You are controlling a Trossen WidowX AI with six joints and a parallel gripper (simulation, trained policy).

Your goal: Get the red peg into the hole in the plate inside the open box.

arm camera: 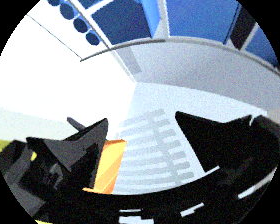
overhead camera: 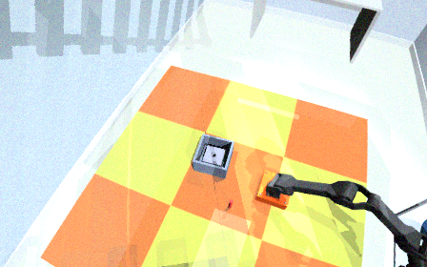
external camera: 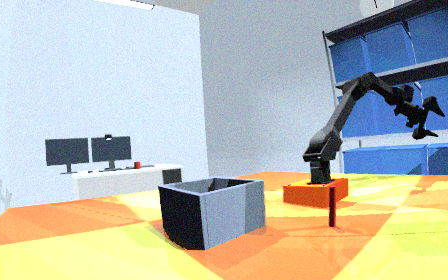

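Right now the red peg is 72 cm ahead of my gripper tip, 25 cm to the right of it and 14 cm below it. Round my gripper tip: grey box: 85 cm ahead, 47 cm to the right, 15 cm below.
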